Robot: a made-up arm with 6 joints.
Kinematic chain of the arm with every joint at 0, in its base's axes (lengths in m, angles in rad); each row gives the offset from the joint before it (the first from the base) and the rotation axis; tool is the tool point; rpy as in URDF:
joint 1: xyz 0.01 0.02 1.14 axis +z
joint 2: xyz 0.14 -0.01 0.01 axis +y
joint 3: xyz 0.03 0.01 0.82 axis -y
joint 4: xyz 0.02 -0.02 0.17 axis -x
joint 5: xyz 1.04 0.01 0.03 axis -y
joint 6: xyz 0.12 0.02 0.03 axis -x
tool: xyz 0.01 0 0 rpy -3.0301 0.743 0.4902
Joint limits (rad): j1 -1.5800..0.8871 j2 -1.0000..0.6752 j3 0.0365..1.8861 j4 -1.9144..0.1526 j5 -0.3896..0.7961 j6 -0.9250..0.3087
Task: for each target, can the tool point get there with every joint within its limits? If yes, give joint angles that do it. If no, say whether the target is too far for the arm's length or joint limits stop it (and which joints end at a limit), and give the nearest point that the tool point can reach.
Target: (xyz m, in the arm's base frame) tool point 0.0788 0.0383 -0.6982
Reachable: no: joint limits stop it (at a limit: joint 2, joint 3, joint 4, joint 5) | nearest point 1.6338 0.4519 1.2182 | short by 2.502 m
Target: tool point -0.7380 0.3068 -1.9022
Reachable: no: too far | nearest point -1.5837 0.6311 1.5970 | short by 3.615 m
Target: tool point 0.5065 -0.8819 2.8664
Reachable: yes | joints -0.9925 0.0669 0.7098 -1.0252 0.1991 -0.7930
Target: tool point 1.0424 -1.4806 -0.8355
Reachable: no: too far | nearest point 0.9941 -1.4105 1.2004 | short by 2.038 m
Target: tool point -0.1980 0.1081 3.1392
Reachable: yes | joints -0.6501 -0.0920 1.5639 -1.2626 -0.0986 -0.6021
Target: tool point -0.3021 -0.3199 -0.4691
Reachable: no: joint limits stop it (at a limit: joint 1, joint 2, joint 3, joint 4, joint 5) | nearest point -0.1710 -1.6505 1.2182 | short by 2.153 m
